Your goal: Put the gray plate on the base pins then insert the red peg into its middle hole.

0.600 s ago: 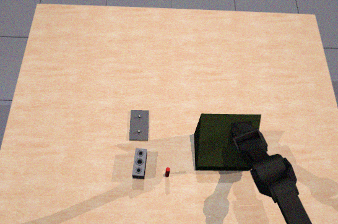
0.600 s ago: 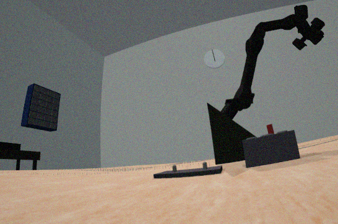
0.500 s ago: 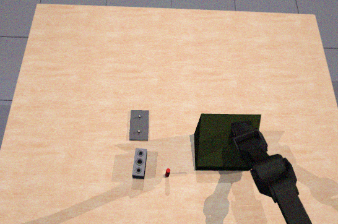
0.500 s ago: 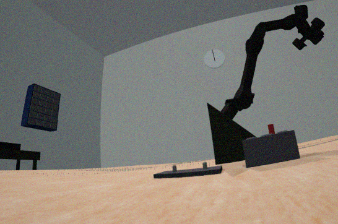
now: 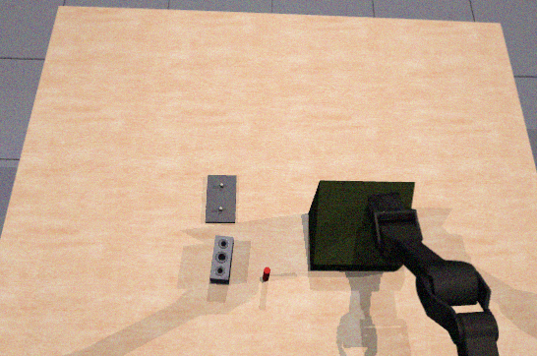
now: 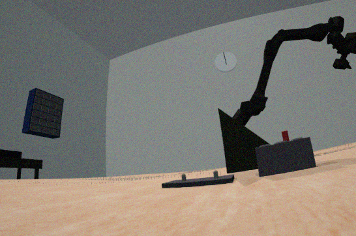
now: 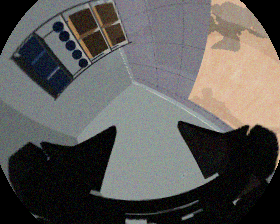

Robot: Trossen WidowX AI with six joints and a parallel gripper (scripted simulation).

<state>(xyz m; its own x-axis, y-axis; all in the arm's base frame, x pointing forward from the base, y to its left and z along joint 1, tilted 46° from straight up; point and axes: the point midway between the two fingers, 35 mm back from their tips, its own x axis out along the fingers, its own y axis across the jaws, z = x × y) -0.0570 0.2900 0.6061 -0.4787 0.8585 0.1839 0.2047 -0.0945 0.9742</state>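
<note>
Right now the gray plate is 400 mm ahead of my gripper tip, 620 mm to the right of it and 330 mm below it. Also, from my gripper tip: base: 390 mm ahead, 770 mm to the right, 360 mm below; red peg: 300 mm ahead, 570 mm to the right, 330 mm below.
</note>
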